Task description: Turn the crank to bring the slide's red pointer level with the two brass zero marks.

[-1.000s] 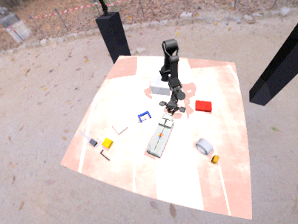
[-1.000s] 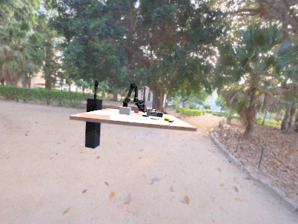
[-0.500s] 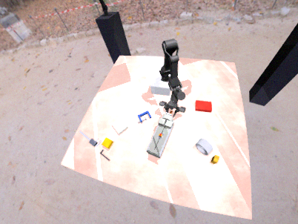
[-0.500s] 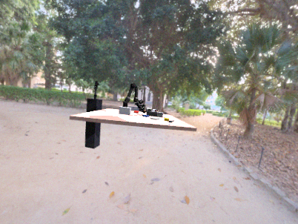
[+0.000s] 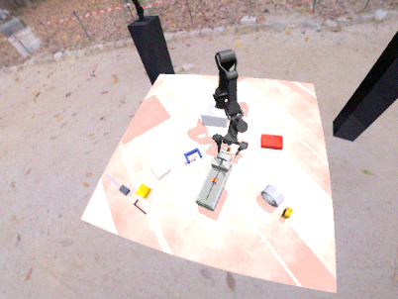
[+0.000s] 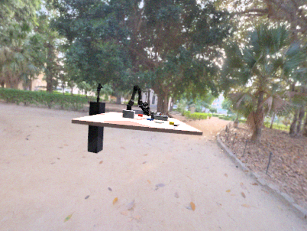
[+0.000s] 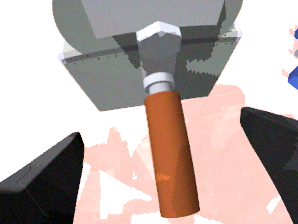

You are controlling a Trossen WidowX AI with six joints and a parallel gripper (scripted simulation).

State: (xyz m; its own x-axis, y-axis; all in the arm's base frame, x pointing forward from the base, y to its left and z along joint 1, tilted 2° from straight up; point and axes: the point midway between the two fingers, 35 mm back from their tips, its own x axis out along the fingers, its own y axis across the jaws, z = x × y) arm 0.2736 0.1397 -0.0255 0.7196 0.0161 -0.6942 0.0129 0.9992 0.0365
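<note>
Right now my gripper tip is 20 mm below the crank handle and 20 mm past it. Round my gripper tip: white tile (340 mm to the right, 190 mm ahead, 30 mm below); red pointer (160 mm ahead, 40 mm above); red block (210 mm to the left, 190 mm behind, 30 mm below).
</note>
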